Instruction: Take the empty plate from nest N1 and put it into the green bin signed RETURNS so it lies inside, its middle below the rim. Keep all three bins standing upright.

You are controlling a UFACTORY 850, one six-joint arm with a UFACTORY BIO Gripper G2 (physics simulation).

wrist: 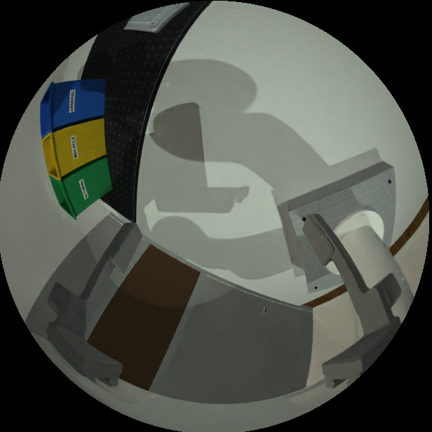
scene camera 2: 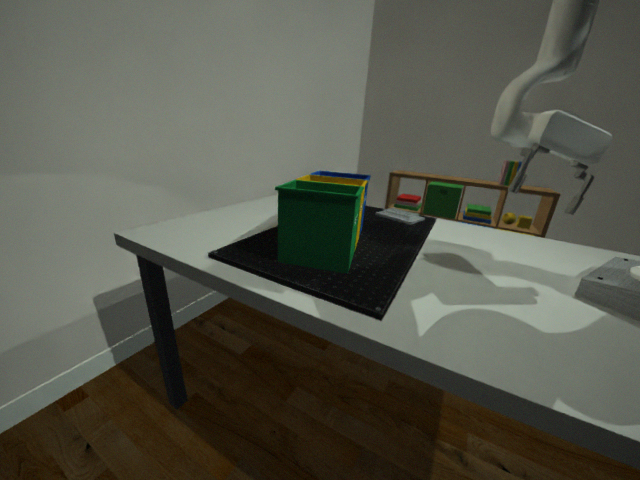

green bin: wrist; scene camera 2
same spot on green bin: [wrist: 79, 188] = [scene camera 2: 357, 211]
